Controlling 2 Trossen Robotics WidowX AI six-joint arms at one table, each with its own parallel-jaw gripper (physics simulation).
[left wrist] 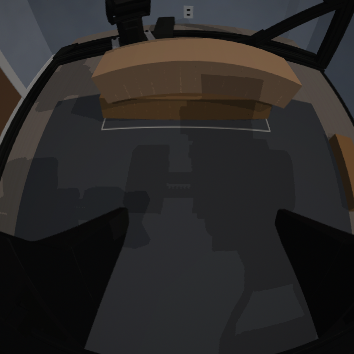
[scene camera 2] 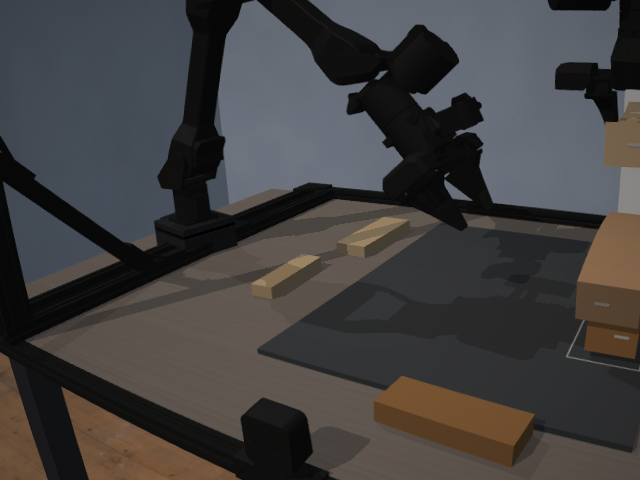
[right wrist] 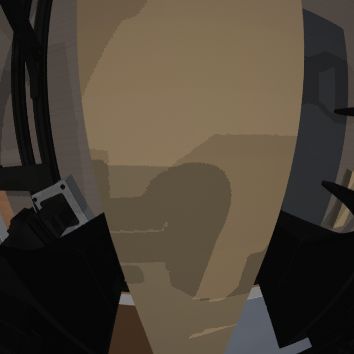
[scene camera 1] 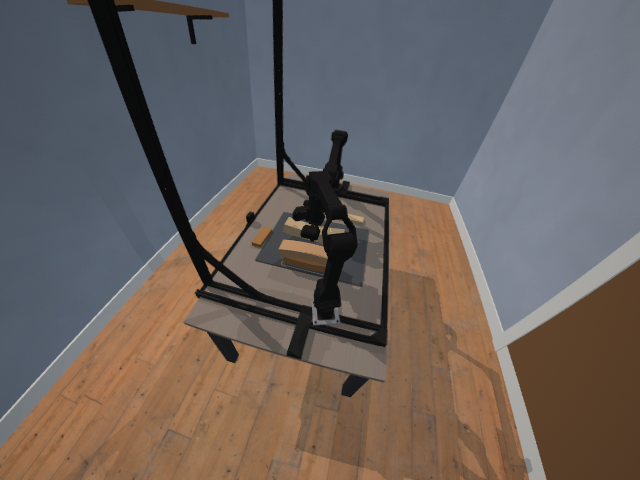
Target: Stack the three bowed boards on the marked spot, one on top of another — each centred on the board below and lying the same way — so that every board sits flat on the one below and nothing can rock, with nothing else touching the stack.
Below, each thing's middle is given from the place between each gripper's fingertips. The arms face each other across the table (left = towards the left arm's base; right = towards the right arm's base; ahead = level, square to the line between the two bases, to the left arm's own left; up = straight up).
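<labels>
Dark brown board (left wrist: pixel 167 105), from my left hand: 20 mm behind, 180 mm to the right, 70 mm below. Pale board (right wrist: pixel 191 121), from my left hand: 10 mm behind, 190 mm to the right, 110 mm above. Brown block (scene camera 2: pixel 498 433), from my left hand: 40 mm to the right, 280 mm behind, 90 mm below. The mid-brown board (scene camera 2: pixel 600 297) is 20 mm below my left hand, 30 mm behind it and 170 mm to the right of it.
From my right hand, the mid-brown board is 1 cm to the left, 2 cm behind and 11 cm below; the dark brown board is 1 cm behind and 16 cm below; the brown block is 15 cm to the left, 27 cm behind and 18 cm below. My right hand itself is 3 cm below the pale board.
</labels>
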